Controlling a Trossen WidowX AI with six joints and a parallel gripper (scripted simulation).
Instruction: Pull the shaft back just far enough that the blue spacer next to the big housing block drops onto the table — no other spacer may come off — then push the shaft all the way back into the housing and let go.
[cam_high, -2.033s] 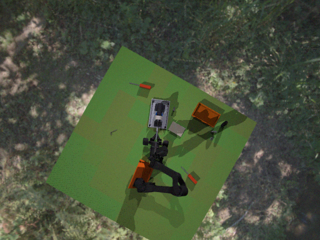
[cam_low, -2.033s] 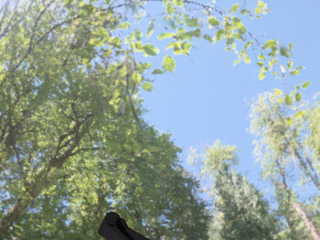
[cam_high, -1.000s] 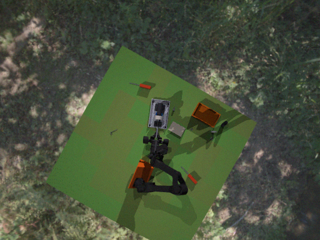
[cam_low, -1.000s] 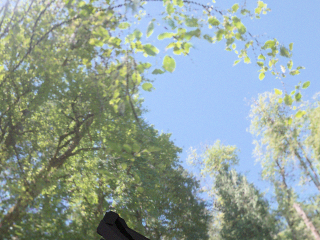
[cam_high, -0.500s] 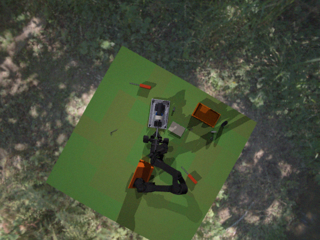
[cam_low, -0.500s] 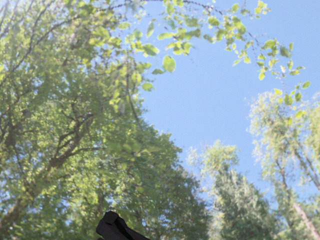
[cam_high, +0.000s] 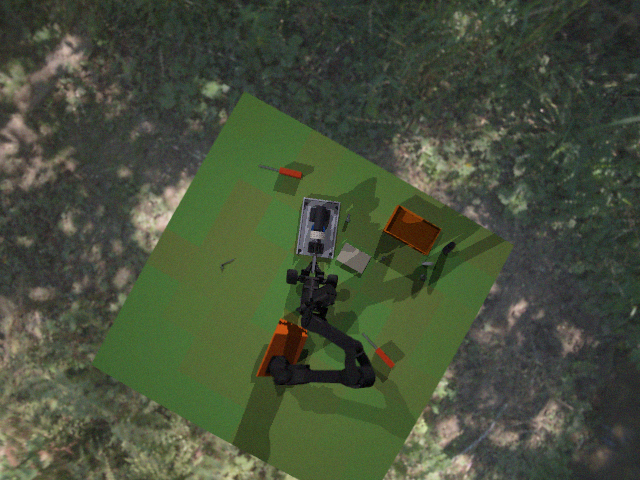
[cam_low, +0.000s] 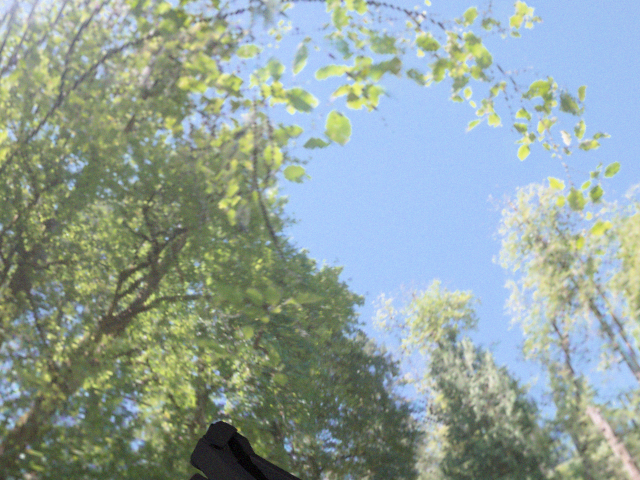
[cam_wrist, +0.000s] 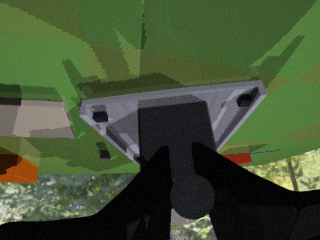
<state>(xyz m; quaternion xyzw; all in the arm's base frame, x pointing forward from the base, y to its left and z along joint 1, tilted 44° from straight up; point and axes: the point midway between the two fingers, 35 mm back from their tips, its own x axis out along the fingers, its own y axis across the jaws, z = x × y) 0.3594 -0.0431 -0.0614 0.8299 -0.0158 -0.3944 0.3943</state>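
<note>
The grey shaft lies 50 mm ahead of my gripper tip, 10 mm to the left of it and 20 mm above it. Also, from my gripper tip: beige plate (80 mm ahead, 140 mm to the right, 50 mm below); then orange tray (280 mm ahead, 310 mm to the right, 50 mm below); then blue spacer (130 mm ahead, 40 mm to the left, 40 mm below).
</note>
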